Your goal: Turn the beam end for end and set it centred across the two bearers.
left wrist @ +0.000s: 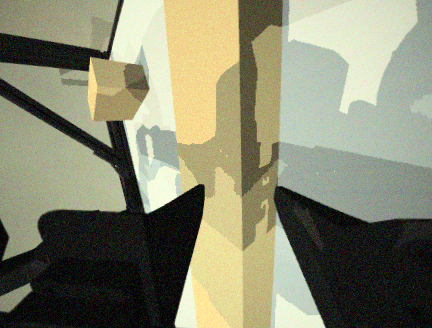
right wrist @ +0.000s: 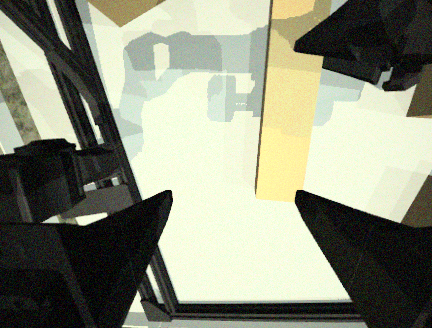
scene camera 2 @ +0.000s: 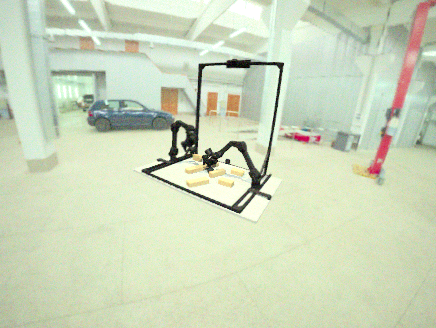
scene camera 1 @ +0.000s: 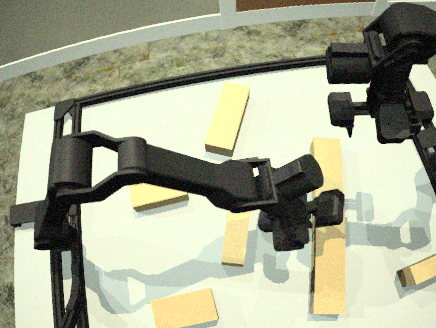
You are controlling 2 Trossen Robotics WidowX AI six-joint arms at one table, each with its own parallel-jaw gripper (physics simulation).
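Where they show: left gripper, fingertip midpoint: (left wrist: 239, 191) (right wrist: 304, 54) (scene camera 2: 204, 167) (scene camera 1: 321, 224); right gripper, fingertip midpoint: (right wrist: 233, 195) (scene camera 2: 188, 154) (scene camera 1: 372, 135); left arm's base, link origin: (scene camera 2: 255, 187) (scene camera 1: 63, 237); right arm's base, link origin: (right wrist: 103, 162) (scene camera 2: 173, 160).
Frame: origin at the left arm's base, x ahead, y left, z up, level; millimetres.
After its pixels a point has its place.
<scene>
The long pale wooden beam (scene camera 1: 328, 280) @(x 537, y -189, z 19 mm) (scene camera 2: 194, 170) @(x 577, y 61, z 5 mm) (left wrist: 207, 75) @(x 545, y -142, z 19 mm) (right wrist: 287, 150) @(x 600, y 44, z 19 mm) lies lengthwise up the picture in scene camera 1. My left gripper (scene camera 1: 316, 214) @(x 557, y -72, z 2 mm) (scene camera 2: 210, 168) @(x 557, y -72, z 2 mm) (left wrist: 239, 191) @(x 557, y -72, z 2 mm) is shut on the beam partway along it, one finger at each side; its tips are hidden in scene camera 1. My right gripper (scene camera 1: 382, 119) (scene camera 2: 190, 148) @(x 668, y 46, z 138 mm) (right wrist: 233, 195) @(x 668, y 46, z 138 mm) is open and empty, above the table near the beam's upper end in scene camera 1. Shorter wooden blocks (scene camera 1: 227, 120) @(x 411, y 204, z 19 mm) (scene camera 1: 236, 240) @(x 376, y -70, z 25 mm) (scene camera 1: 185, 307) @(x 256, y -183, z 19 mm) lie about; I cannot tell which are the bearers.
Another block (scene camera 1: 160, 196) @(x 239, y 51, z 19 mm) lies partly under my left arm, and one (scene camera 1: 422, 270) @(x 732, y -227, z 44 mm) (left wrist: 117, 95) @(x 725, y -210, z 19 mm) lies at the right in scene camera 1. A black frame (scene camera 1: 200, 77) @(x 370, y 362, z -1 mm) (scene camera 2: 187, 191) @(x 381, y 380, z -6 mm) runs round the white table, with a tall black gantry (scene camera 2: 277, 110) @(x 17, y -345, z 610 mm) above it.
</scene>
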